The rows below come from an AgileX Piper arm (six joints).
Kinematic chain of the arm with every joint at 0, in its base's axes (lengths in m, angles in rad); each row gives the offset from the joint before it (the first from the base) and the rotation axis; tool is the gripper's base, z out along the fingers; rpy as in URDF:
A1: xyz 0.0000 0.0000 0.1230 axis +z
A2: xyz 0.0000 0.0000 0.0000 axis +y
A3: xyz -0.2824 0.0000 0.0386 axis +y
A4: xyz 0.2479 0.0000 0.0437 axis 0.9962 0 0.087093
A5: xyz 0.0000 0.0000 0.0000 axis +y
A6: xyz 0.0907 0.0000 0.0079 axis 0.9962 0 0.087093
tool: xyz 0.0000 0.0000 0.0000 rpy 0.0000 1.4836 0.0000
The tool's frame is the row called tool.
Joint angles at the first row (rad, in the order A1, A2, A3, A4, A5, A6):
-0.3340, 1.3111, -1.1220, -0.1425, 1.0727, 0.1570
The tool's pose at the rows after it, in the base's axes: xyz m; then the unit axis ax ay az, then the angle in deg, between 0 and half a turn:
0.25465 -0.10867 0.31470 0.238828 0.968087 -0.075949 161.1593
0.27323 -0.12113 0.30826 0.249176 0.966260 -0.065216 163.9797
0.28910 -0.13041 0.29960 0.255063 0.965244 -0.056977 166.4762
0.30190 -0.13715 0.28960 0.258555 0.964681 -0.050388 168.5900
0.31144 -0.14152 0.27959 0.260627 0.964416 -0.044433 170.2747
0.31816 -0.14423 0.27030 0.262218 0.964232 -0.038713 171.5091
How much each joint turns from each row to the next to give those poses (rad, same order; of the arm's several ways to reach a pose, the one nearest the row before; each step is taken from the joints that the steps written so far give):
-0.0346, 0.1041, -0.0864, 0.0243, 0.0345, -0.0074
-0.0217, 0.0933, -0.0770, 0.0206, 0.0337, -0.0076
-0.0111, 0.0796, -0.0600, 0.0129, 0.0253, -0.0031
-0.0058, 0.0653, -0.0426, 0.0090, 0.0153, -0.0010
-0.0026, 0.0501, -0.0262, 0.0081, 0.0069, -0.0003
-0.0016, 0.0368, -0.0131, 0.0086, -0.0009, -0.0002

